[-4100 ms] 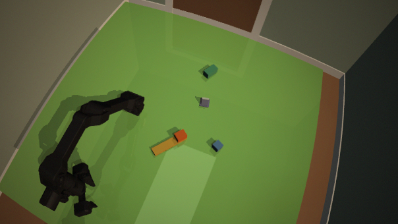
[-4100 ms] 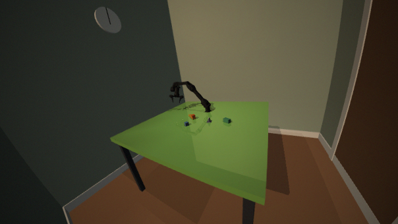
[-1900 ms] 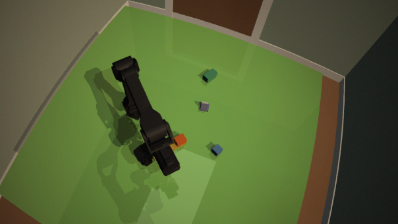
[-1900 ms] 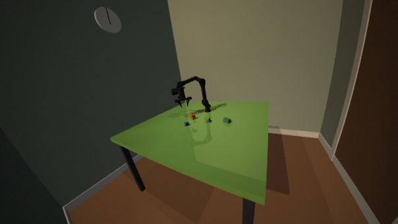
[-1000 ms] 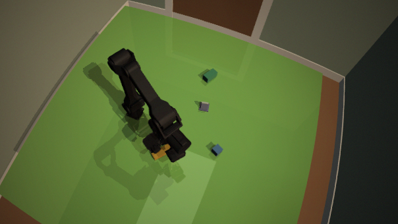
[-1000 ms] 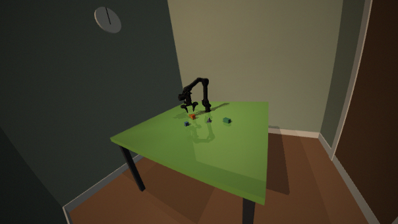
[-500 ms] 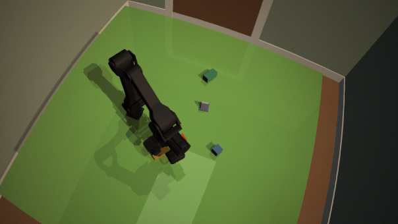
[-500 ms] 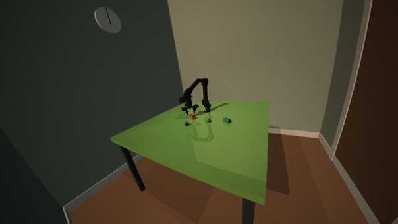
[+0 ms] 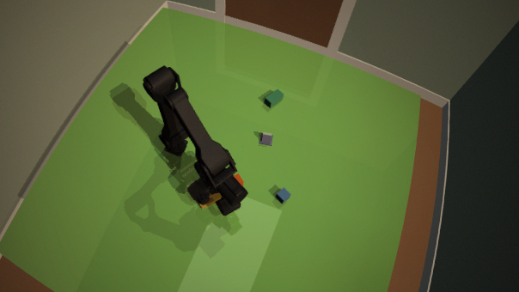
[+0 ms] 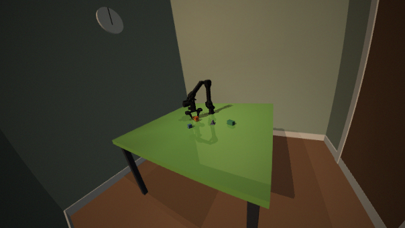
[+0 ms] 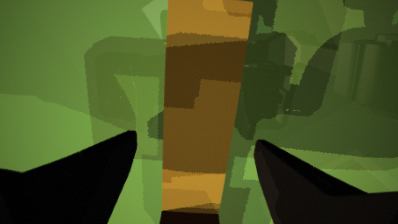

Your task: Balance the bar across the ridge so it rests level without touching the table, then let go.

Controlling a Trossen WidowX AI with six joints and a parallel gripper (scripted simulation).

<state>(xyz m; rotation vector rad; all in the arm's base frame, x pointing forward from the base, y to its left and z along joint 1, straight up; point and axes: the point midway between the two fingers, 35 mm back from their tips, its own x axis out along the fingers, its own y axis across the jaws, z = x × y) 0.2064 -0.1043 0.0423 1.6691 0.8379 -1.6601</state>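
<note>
The yellow-orange bar is 2 cm ahead of my gripper tip, 3 cm to the left of it and 1 cm above it. Round my gripper tip: blue block: 20 cm ahead, 7 cm to the left, 1 cm above; dark green block: 4 cm ahead, 42 cm to the left, 1 cm above.
</note>
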